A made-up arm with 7 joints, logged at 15 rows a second.
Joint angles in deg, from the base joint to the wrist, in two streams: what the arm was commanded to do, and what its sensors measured. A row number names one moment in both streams.
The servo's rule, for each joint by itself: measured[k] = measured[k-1] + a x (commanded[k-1-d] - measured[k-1]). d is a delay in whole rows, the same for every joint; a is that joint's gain. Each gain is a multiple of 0.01, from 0.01 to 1. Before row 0 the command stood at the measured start. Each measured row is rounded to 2 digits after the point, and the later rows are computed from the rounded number. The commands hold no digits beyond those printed.
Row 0, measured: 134.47 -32.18 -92.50 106.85 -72.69 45.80 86.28
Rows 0 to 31, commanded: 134.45 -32.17 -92.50 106.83 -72.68 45.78 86.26; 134.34 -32.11 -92.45 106.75 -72.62 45.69 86.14; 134.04 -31.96 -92.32 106.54 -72.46 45.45 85.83; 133.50 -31.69 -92.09 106.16 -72.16 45.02 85.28; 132.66 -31.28 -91.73 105.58 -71.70 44.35 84.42; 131.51 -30.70 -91.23 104.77 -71.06 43.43 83.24; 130.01 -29.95 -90.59 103.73 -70.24 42.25 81.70; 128.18 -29.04 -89.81 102.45 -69.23 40.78 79.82; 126.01 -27.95 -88.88 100.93 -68.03 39.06 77.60; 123.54 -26.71 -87.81 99.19 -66.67 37.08 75.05; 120.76 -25.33 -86.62 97.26 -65.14 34.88 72.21; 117.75 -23.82 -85.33 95.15 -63.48 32.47 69.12; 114.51 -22.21 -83.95 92.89 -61.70 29.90 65.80; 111.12 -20.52 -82.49 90.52 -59.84 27.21 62.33; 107.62 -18.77 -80.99 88.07 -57.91 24.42 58.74; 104.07 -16.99 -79.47 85.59 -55.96 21.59 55.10; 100.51 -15.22 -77.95 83.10 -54.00 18.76 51.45; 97.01 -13.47 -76.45 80.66 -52.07 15.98 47.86; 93.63 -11.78 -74.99 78.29 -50.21 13.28 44.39; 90.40 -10.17 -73.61 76.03 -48.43 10.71 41.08; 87.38 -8.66 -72.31 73.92 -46.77 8.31 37.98; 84.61 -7.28 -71.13 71.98 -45.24 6.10 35.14; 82.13 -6.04 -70.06 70.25 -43.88 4.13 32.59; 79.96 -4.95 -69.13 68.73 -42.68 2.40 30.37; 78.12 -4.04 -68.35 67.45 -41.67 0.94 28.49; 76.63 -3.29 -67.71 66.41 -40.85 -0.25 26.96; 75.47 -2.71 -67.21 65.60 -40.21 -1.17 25.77; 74.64 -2.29 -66.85 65.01 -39.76 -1.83 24.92; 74.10 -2.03 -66.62 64.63 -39.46 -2.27 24.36; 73.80 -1.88 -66.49 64.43 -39.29 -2.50 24.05; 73.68 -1.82 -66.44 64.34 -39.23 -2.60 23.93; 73.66 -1.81 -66.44 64.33 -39.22 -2.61 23.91
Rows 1 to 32, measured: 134.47 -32.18 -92.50 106.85 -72.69 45.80 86.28; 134.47 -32.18 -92.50 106.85 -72.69 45.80 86.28; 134.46 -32.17 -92.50 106.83 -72.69 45.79 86.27; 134.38 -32.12 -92.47 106.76 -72.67 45.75 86.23; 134.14 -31.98 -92.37 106.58 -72.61 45.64 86.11; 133.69 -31.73 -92.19 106.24 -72.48 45.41 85.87; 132.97 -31.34 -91.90 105.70 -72.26 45.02 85.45; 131.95 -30.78 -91.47 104.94 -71.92 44.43 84.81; 130.59 -30.06 -90.91 103.95 -71.45 43.62 83.91; 128.90 -29.17 -90.21 102.72 -70.83 42.57 82.72; 126.88 -28.11 -89.36 101.25 -70.05 41.27 81.24; 124.54 -26.89 -88.37 99.56 -69.10 39.72 79.44; 121.89 -25.53 -87.25 97.67 -67.99 37.93 77.34; 118.99 -24.04 -86.02 95.60 -66.73 35.91 74.96; 115.85 -22.45 -84.70 93.38 -65.32 33.69 72.30; 112.54 -20.77 -83.29 91.03 -63.79 31.29 69.41; 109.10 -19.03 -81.82 88.60 -62.14 28.75 66.32; 105.58 -17.26 -80.32 86.13 -60.41 26.10 63.07; 102.03 -15.49 -78.80 83.65 -58.62 23.38 59.70; 98.52 -13.73 -77.30 81.20 -56.79 20.64 56.27; 95.10 -12.03 -75.82 78.81 -54.95 17.92 52.82; 91.81 -10.41 -74.41 76.53 -53.12 15.25 49.42; 88.71 -8.89 -73.07 74.39 -51.34 12.68 46.10; 85.84 -7.49 -71.83 72.41 -49.63 10.25 42.92; 83.24 -6.23 -70.70 70.64 -48.02 7.99 39.92; 80.94 -5.12 -69.70 69.07 -46.52 5.92 37.15; 78.97 -4.18 -68.84 67.74 -45.16 4.08 34.64; 77.33 -3.41 -68.12 66.65 -43.95 2.48 32.41; 76.03 -2.80 -67.54 65.79 -42.90 1.13 30.48; 75.06 -2.36 -67.10 65.15 -42.02 0.03 28.87; 74.39 -2.07 -66.79 64.72 -41.30 -0.82 27.56; 73.98 -1.90 -66.60 64.48 -40.74 -1.44 26.54
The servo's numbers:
d 2
a 0.70 0.87 0.64 0.82 0.28 0.37 0.29

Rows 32 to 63, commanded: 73.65 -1.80 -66.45 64.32 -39.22 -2.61 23.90; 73.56 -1.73 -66.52 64.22 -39.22 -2.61 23.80; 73.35 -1.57 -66.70 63.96 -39.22 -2.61 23.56; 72.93 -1.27 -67.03 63.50 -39.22 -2.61 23.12; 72.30 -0.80 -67.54 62.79 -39.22 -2.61 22.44; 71.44 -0.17 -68.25 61.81 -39.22 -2.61 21.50; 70.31 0.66 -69.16 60.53 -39.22 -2.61 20.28; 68.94 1.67 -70.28 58.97 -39.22 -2.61 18.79; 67.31 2.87 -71.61 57.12 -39.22 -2.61 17.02; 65.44 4.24 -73.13 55.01 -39.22 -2.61 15.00; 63.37 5.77 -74.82 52.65 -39.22 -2.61 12.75; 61.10 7.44 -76.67 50.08 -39.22 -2.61 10.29; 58.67 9.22 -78.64 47.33 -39.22 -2.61 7.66; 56.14 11.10 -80.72 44.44 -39.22 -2.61 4.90; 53.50 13.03 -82.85 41.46 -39.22 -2.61 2.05; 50.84 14.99 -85.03 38.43 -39.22 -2.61 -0.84; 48.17 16.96 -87.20 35.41 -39.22 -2.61 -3.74; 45.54 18.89 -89.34 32.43 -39.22 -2.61 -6.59; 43.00 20.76 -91.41 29.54 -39.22 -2.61 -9.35; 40.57 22.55 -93.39 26.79 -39.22 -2.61 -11.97; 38.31 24.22 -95.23 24.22 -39.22 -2.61 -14.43; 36.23 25.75 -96.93 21.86 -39.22 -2.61 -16.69; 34.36 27.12 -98.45 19.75 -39.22 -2.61 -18.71; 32.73 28.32 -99.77 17.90 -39.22 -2.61 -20.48; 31.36 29.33 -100.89 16.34 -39.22 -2.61 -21.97; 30.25 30.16 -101.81 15.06 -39.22 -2.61 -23.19; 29.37 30.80 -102.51 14.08 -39.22 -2.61 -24.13; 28.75 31.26 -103.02 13.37 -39.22 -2.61 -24.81; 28.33 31.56 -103.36 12.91 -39.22 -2.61 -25.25; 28.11 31.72 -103.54 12.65 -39.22 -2.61 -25.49; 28.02 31.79 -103.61 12.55 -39.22 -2.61 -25.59; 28.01 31.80 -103.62 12.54 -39.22 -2.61 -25.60
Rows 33 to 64, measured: 73.77 -1.83 -66.50 64.37 -40.32 -1.87 25.78; 73.69 -1.81 -66.46 64.34 -40.01 -2.14 25.24; 73.66 -1.80 -66.45 64.32 -39.79 -2.31 24.85; 73.59 -1.74 -66.49 64.24 -39.63 -2.42 24.55; 73.42 -1.59 -66.62 64.01 -39.52 -2.49 24.26; 73.08 -1.31 -66.88 63.59 -39.44 -2.53 23.93; 72.53 -0.87 -67.30 62.93 -39.38 -2.56 23.50; 71.77 -0.26 -67.91 62.01 -39.34 -2.58 22.92; 70.75 0.54 -68.71 60.80 -39.31 -2.59 22.15; 69.48 1.52 -69.71 59.30 -39.28 -2.60 21.18; 67.96 2.69 -70.93 57.51 -39.26 -2.60 19.97; 66.20 4.04 -72.34 55.46 -39.25 -2.60 18.53; 64.22 5.55 -73.93 53.16 -39.24 -2.60 16.85; 62.04 7.19 -75.68 50.63 -39.23 -2.60 14.95; 59.68 8.96 -77.57 47.92 -39.23 -2.60 12.84; 57.20 10.82 -79.59 45.07 -39.23 -2.60 10.54; 54.61 12.74 -81.68 42.11 -39.23 -2.60 8.08; 51.97 14.70 -83.82 39.09 -39.23 -2.60 5.49; 49.31 16.67 -85.98 36.07 -39.23 -2.60 2.81; 46.67 18.60 -88.13 33.09 -39.23 -2.60 0.08; 44.10 20.48 -90.23 30.18 -39.23 -2.60 -2.65; 41.63 22.28 -92.25 27.40 -39.23 -2.60 -5.35; 39.31 23.97 -94.16 24.79 -39.23 -2.60 -7.98; 37.15 25.52 -95.93 22.39 -39.23 -2.60 -10.51; 35.20 26.91 -97.54 20.23 -39.23 -2.60 -12.89; 33.47 28.14 -98.97 18.32 -39.23 -2.60 -15.09; 31.99 29.18 -100.20 16.70 -39.23 -2.60 -17.09; 30.77 30.03 -101.23 15.36 -39.23 -2.60 -18.86; 29.79 30.70 -102.05 14.31 -39.23 -2.60 -20.39; 29.06 31.19 -102.67 13.54 -39.23 -2.60 -21.67; 28.55 31.51 -103.11 13.02 -39.23 -2.60 -22.71; 28.24 31.69 -103.39 12.72 -39.23 -2.60 -23.52
